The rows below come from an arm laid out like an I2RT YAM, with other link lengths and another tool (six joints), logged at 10 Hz.
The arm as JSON. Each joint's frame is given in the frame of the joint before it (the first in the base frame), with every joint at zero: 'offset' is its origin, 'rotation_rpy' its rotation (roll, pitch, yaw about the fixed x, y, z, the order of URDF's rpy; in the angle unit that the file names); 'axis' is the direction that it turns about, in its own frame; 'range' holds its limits. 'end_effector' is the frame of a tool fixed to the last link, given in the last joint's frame.
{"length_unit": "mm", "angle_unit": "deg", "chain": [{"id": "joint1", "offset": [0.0, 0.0, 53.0], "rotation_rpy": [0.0, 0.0, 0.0], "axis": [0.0, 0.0, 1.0], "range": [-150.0, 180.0]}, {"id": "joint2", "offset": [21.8, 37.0, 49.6], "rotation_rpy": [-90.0, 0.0, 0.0], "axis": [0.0, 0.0, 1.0], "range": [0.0, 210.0]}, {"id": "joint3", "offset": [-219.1, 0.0, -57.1], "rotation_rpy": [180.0, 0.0, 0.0], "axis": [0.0, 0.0, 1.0], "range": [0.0, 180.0]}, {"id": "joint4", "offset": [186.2, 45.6, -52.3], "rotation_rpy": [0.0, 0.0, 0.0], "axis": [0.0, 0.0, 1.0], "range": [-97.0, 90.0]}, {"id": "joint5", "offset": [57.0, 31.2, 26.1], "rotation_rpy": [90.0, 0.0, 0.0], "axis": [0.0, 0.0, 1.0], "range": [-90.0, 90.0]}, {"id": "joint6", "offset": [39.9, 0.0, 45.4], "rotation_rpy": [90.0, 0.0, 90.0], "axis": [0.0, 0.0, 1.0], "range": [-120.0, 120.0]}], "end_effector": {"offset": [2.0, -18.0, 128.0], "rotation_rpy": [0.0, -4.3, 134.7]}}
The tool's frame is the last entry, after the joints.
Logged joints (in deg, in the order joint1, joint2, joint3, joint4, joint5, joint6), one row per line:
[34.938, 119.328, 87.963, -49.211, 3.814, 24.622]
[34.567, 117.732, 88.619, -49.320, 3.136, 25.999]
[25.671, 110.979, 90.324, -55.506, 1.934, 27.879]
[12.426, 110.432, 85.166, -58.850, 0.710, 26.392]
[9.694, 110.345, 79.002, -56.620, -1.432, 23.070]
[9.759, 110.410, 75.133, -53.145, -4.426, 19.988]
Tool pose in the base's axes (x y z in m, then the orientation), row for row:
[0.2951, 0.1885, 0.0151, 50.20, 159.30, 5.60]
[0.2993, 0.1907, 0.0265, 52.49, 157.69, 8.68]
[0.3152, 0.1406, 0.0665, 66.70, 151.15, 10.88]
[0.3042, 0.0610, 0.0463, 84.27, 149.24, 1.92]
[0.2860, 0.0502, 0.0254, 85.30, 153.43, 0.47]
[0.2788, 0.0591, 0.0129, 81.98, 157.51, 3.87]
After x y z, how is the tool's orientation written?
As a rotation vector, in degrees.
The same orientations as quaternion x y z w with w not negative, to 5 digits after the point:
[0.29849, 0.94721, 0.03330, 0.11219]
[0.31319, 0.94088, 0.05179, 0.11820]
[0.39966, 0.90568, 0.06519, 0.12559]
[0.49027, 0.86826, 0.01117, 0.07499]
[0.48554, 0.87335, 0.00268, 0.03884]
[0.46147, 0.88664, 0.02178, 0.02086]

